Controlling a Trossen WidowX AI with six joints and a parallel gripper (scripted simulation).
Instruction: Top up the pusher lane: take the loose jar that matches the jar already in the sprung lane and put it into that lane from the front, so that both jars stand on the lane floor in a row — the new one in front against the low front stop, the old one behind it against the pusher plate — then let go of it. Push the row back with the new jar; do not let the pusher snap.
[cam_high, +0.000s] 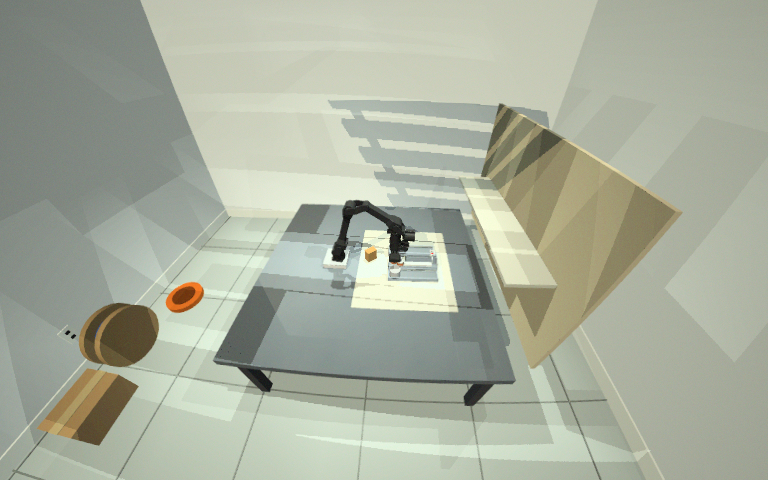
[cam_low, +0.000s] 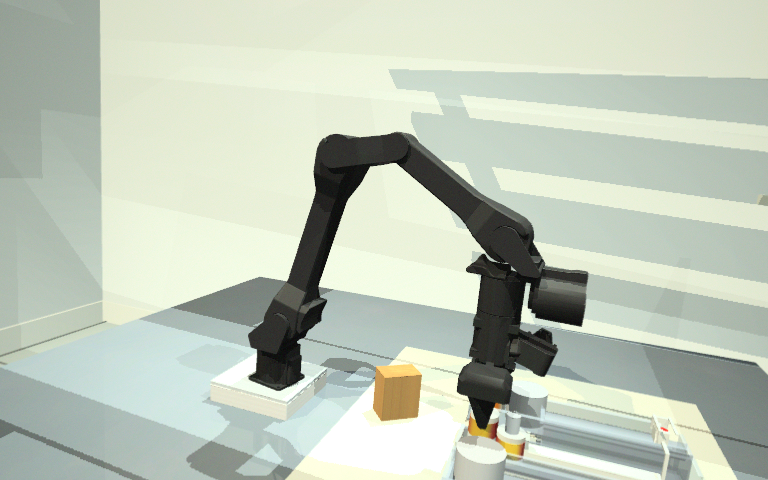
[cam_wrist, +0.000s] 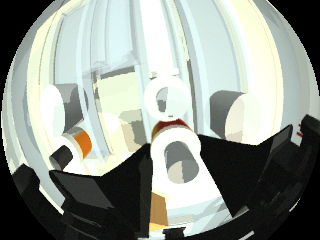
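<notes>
Right now my gripper tip is 15 cm past the orange-brown block, 3 cm to the right of it and 1 cm above it. Round my gripper tip: pusher plate: 14 cm ahead, 6 cm to the left.
</notes>
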